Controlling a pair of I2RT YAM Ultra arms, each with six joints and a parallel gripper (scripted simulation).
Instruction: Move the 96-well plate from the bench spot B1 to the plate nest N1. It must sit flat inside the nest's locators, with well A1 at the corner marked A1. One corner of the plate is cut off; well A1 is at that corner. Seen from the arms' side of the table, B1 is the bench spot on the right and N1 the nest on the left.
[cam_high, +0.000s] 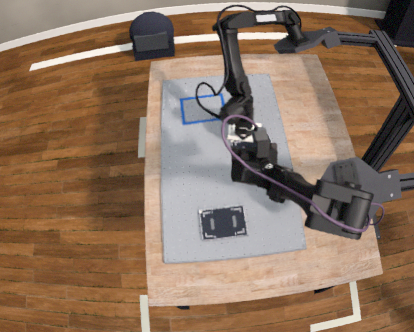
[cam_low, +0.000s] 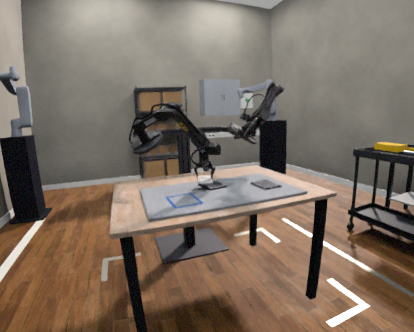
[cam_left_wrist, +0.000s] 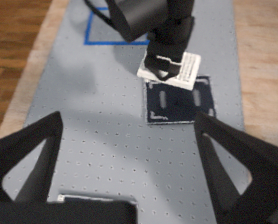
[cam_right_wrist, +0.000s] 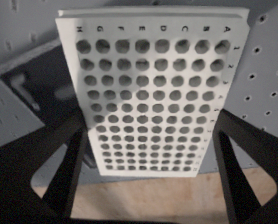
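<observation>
My left hand is 30 mm past the 96-well plate, 220 mm to the left of it and 240 mm above it.
</observation>
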